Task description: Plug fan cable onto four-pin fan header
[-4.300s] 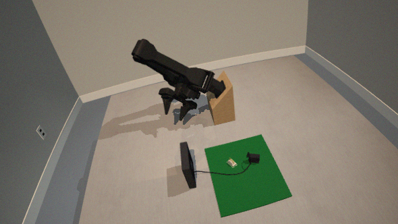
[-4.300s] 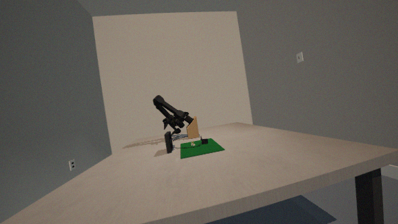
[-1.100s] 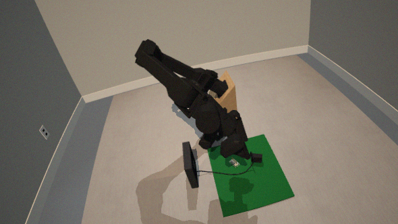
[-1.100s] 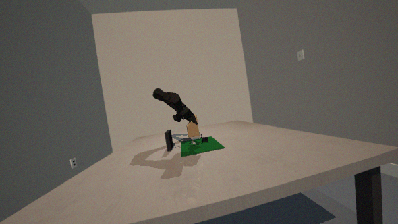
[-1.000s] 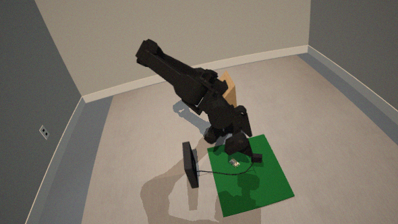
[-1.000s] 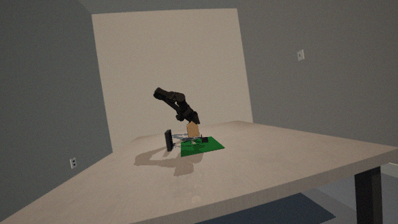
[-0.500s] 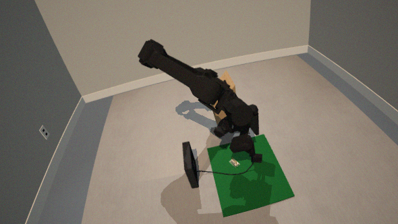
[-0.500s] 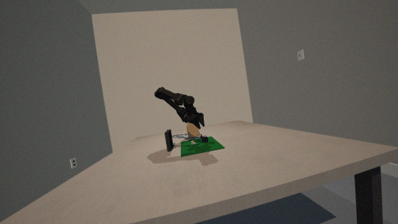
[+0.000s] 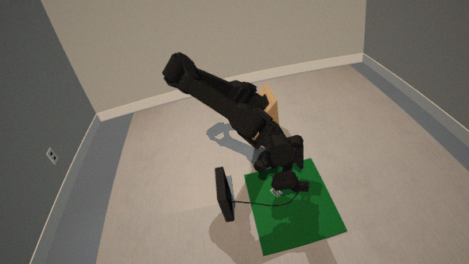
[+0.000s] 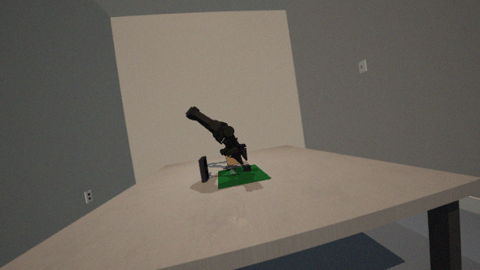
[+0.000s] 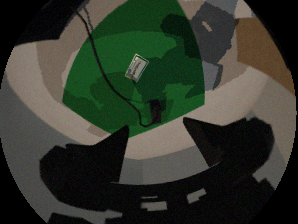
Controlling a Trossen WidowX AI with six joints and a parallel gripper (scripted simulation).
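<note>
Now: the black plug 4 cm below my gripper tip and 1 cm to the left of it. The rest, counted from my gripper tip: green board: 7 cm below, 4 cm to the right, 3 cm ahead; black fan: 22 cm to the right; four-pin fan header: 7 cm to the right, 6 cm below, 1 cm behind.
</note>
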